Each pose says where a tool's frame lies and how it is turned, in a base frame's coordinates. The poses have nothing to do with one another.
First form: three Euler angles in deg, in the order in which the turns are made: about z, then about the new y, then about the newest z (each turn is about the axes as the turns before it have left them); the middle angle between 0 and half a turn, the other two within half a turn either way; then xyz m.
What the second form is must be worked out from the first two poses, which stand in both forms.
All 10 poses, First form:
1: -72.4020, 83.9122, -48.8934, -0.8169, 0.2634, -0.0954
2: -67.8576, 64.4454, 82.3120, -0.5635, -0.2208, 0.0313
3: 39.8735, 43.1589, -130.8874, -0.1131, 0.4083, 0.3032
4: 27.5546, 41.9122, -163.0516, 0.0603, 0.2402, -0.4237
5: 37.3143, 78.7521, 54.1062, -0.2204, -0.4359, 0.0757
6: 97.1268, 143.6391, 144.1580, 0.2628, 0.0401, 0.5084
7: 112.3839, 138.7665, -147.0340, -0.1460, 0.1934, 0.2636
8: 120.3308, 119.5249, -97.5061, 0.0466, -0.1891, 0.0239
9: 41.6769, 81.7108, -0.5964, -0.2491, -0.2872, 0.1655
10: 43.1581, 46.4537, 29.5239, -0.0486, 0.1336, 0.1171
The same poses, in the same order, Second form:
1: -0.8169, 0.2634, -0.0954, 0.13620, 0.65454, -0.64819, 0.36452
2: -0.5635, -0.2208, 0.0313, 0.51525, 0.13724, 0.10643, 0.83926
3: -0.1131, 0.4083, 0.3032, -0.36660, 0.02962, -0.66334, 0.65170
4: 0.0603, 0.2402, -0.4237, -0.35612, -0.03306, -0.86431, 0.35363
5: -0.2204, -0.4359, 0.0757, 0.09263, 0.62761, 0.55333, 0.53978
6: 0.2628, 0.0401, 0.5084, -0.37908, -0.87118, -0.26844, 0.15903
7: -0.1460, 0.1934, 0.2636, -0.72003, -0.59797, -0.10486, 0.33614
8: 0.0466, -0.1891, 0.0239, -0.81728, -0.28011, 0.09964, 0.49363
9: -0.2491, -0.2872, 0.1655, -0.23588, 0.61014, 0.26538, 0.70828
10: -0.0486, 0.1336, 0.1171, -0.04681, 0.39158, 0.54456, 0.74022
